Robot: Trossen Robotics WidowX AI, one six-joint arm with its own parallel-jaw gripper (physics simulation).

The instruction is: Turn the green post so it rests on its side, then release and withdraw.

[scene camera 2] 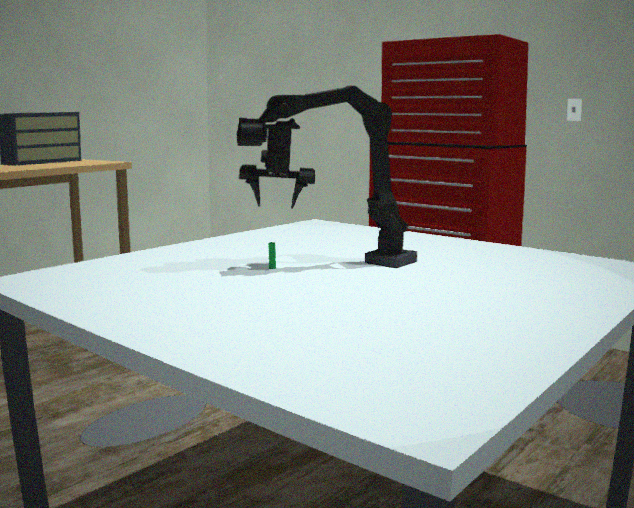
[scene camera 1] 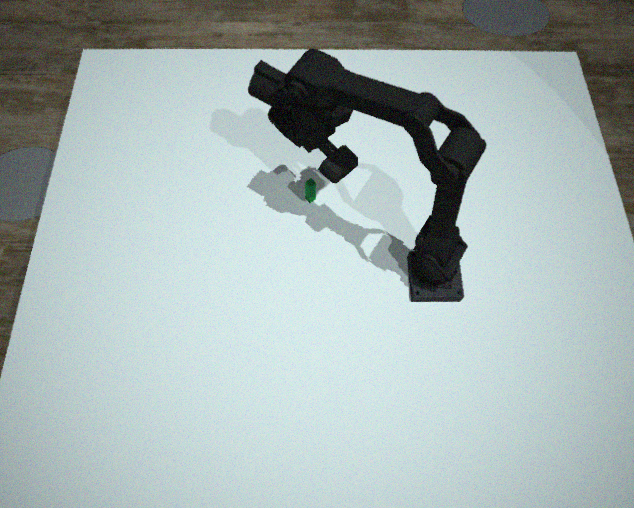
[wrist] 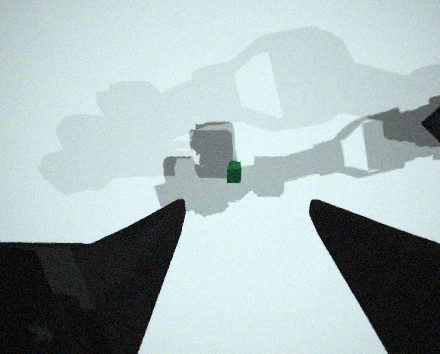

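The green post (scene camera 1: 310,190) (scene camera 2: 272,255) (wrist: 234,172) stands upright on the white table (scene camera 1: 264,370) (scene camera 2: 343,328), inside the arm's shadow. In the wrist view it is seen nearly from above, beyond the fingertips and between their directions. My gripper (scene camera 2: 276,206) (wrist: 246,205) is open and empty, with its fingers pointing down. It hangs well above the post, apart from it. In the first scene view the fingertips are mostly hidden behind the gripper's own body.
The arm's base (scene camera 1: 436,292) (scene camera 2: 391,258) stands on the table to the right of the post. Behind the table are a red drawer cabinet (scene camera 2: 433,121) and a wooden side table (scene camera 2: 95,168) bearing a small drawer box (scene camera 2: 47,137).
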